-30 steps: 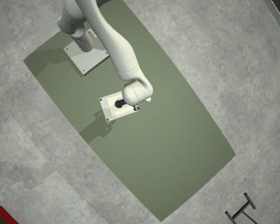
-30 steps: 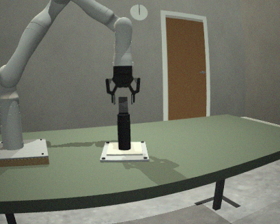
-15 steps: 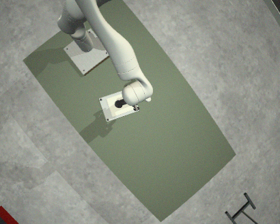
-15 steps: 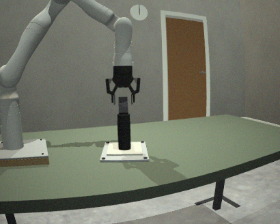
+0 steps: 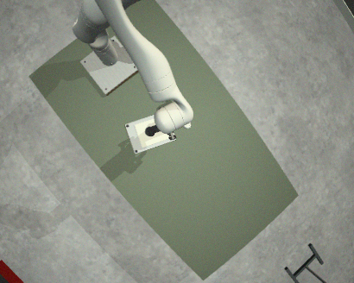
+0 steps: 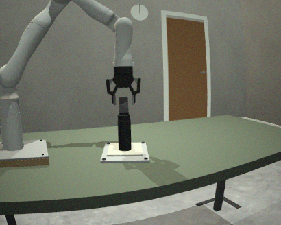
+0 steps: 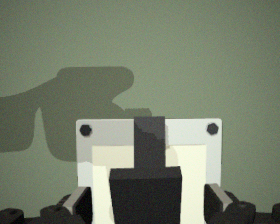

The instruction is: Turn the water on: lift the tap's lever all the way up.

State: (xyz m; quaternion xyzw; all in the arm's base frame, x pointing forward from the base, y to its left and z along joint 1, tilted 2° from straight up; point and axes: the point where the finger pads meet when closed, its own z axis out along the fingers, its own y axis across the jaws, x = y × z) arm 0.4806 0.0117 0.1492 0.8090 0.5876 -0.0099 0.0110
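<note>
Now: hand 1 cm past the lever, 3 cm to the left of it and 1 cm above it. Also, from my hand: tap 2 cm behind, 5 cm to the right, 8 cm below.
</note>
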